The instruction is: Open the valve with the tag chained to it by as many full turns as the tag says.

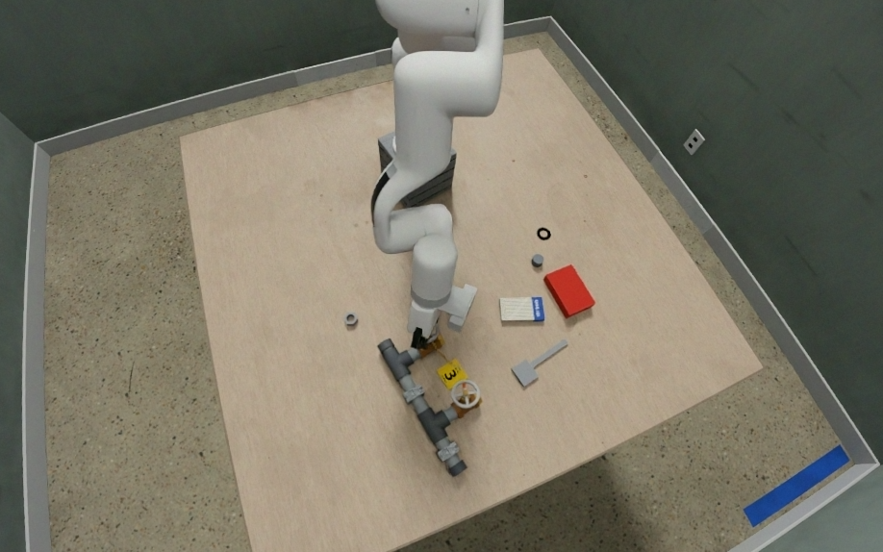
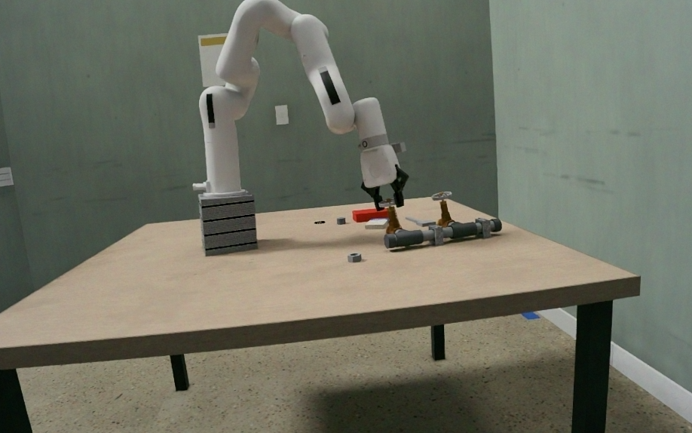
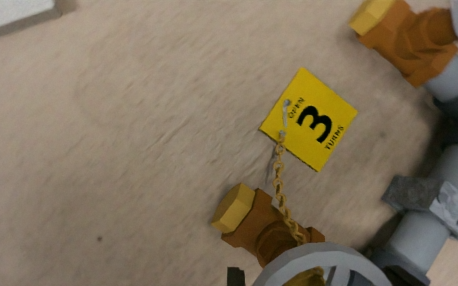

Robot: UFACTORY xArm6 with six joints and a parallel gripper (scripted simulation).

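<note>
Right now the yellow tag is 90 mm ahead of my hand, 40 mm to the left of it and 110 mm below it. Round my hand: grey scraper 160 mm ahead, 220 mm to the left, 110 mm below; then white card 30 mm ahead, 260 mm to the left, 100 mm below; then red block 40 mm ahead, 390 mm to the left, 100 mm below.
</note>
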